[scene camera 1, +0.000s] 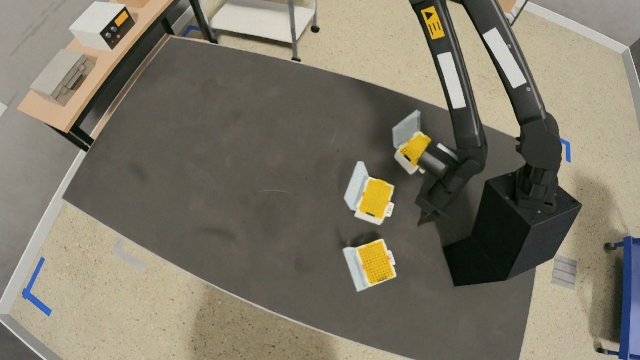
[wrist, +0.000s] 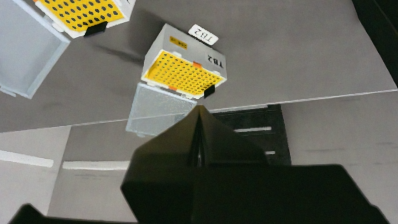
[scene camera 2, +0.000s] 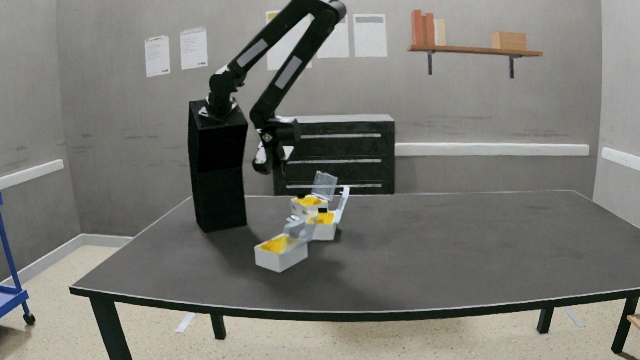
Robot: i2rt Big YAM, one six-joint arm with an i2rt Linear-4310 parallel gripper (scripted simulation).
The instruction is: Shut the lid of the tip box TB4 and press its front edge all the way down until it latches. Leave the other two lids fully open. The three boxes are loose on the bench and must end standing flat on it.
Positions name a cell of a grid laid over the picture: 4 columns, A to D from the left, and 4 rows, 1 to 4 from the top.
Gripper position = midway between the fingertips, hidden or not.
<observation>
I see my gripper (scene camera 1: C3), a tip box (scene camera 2: B3), a rack (scene camera 1: C3) and a lid (scene camera 2: B3).
My gripper also shows in the wrist view (wrist: C3).
</observation>
